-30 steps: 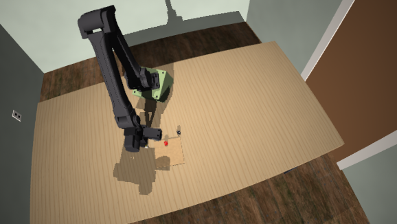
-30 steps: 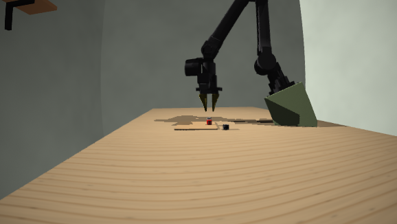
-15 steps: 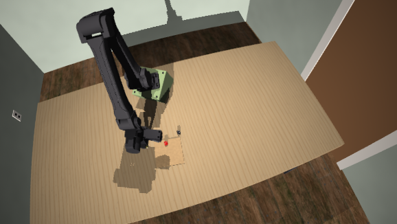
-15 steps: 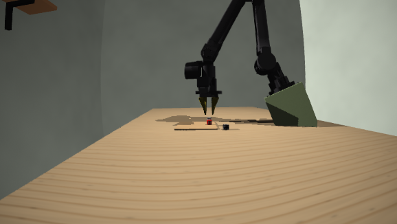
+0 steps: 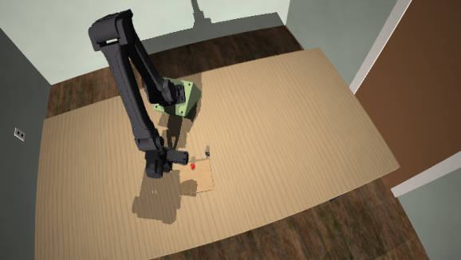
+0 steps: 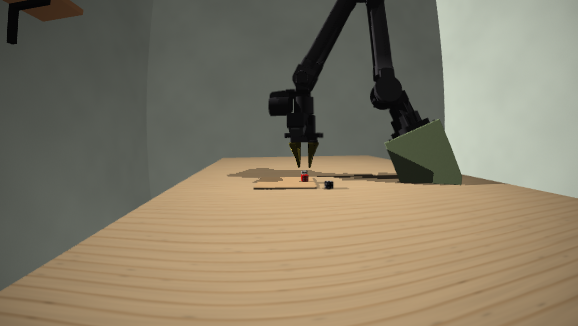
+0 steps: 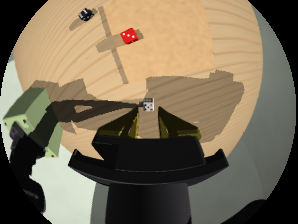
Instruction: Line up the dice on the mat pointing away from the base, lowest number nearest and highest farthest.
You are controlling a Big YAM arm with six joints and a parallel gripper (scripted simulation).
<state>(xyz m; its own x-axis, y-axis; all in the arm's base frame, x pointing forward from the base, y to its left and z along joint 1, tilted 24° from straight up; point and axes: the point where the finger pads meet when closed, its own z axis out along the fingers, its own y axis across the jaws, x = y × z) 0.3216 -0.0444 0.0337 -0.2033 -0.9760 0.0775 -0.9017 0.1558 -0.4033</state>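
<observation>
Right now my hand is 3 cm above the white die. From my hand the other things lie so: tan mat 5 cm ahead, 11 cm to the left, 3 cm below; then black die 5 cm behind, 17 cm to the left, 3 cm below; then red die 10 cm to the left, 2 cm below.
</observation>
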